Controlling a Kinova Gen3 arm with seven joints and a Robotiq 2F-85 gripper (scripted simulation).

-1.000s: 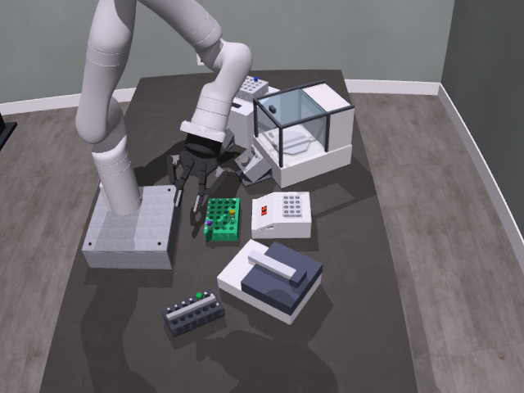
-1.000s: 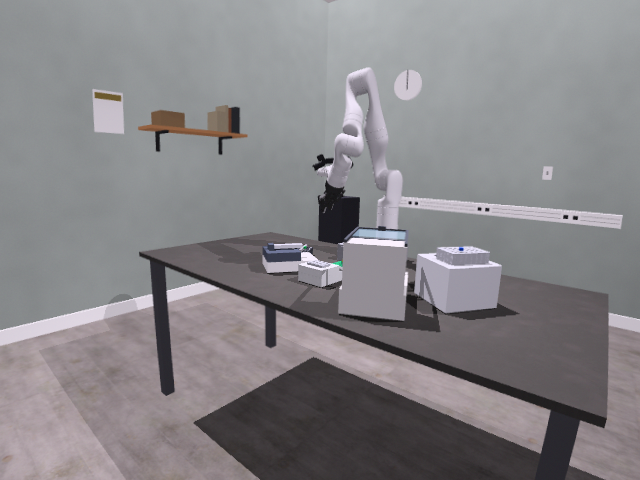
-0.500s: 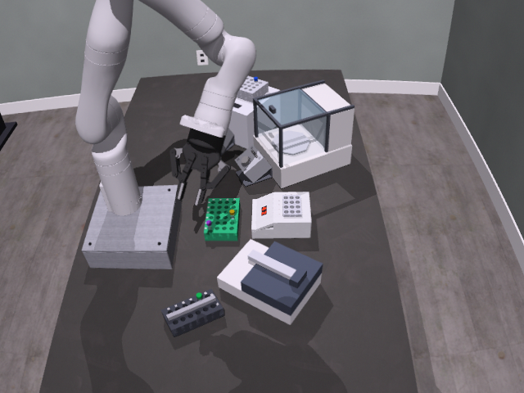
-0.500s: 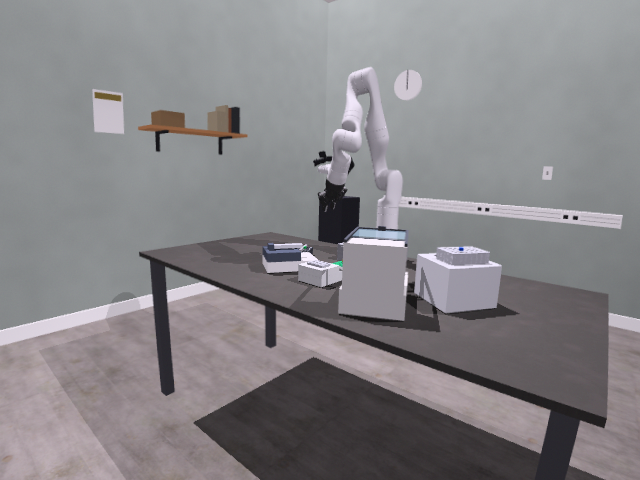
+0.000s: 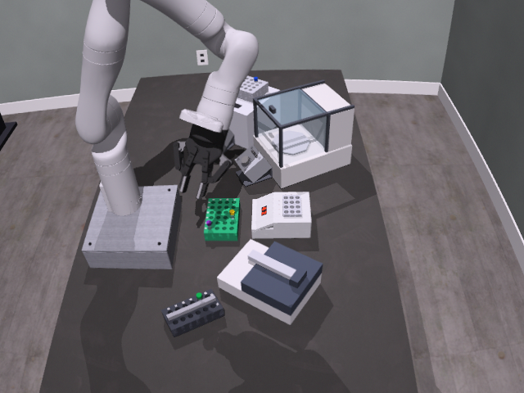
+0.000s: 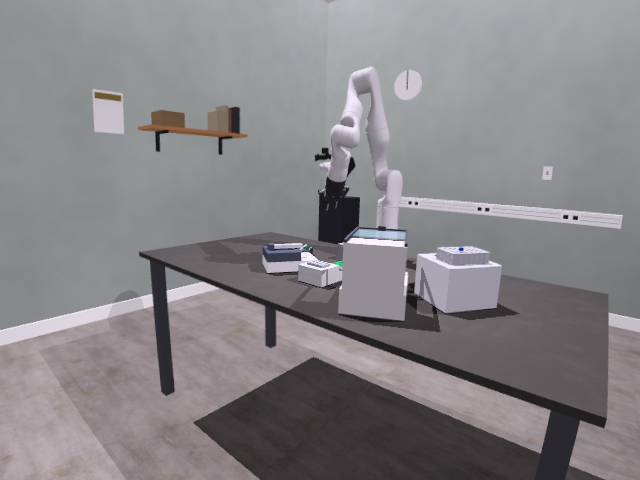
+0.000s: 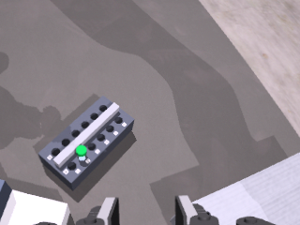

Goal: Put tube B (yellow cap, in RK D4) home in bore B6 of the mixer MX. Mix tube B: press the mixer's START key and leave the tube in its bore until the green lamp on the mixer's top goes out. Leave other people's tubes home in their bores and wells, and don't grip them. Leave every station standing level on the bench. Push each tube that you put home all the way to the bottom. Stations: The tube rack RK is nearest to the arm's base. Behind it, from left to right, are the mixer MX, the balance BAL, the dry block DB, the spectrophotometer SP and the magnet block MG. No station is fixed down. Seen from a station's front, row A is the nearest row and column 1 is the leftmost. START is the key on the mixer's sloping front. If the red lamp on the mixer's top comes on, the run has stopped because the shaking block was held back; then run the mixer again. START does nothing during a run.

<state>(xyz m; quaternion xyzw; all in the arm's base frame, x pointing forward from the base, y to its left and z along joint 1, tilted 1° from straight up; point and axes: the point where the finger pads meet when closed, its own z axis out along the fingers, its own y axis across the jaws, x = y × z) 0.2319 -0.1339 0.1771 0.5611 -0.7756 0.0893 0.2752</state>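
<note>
My hand is 60 mm short of the tube B, 120 mm to the right of it and 220 mm above it. Also, from my hand: purple-capped tube (90 mm to the left, 220 mm below); green tube rack (30 mm ahead, 130 mm to the left, 240 mm below); spectrophotometer SP (160 mm ahead, 80 mm to the right, 180 mm below).
</note>
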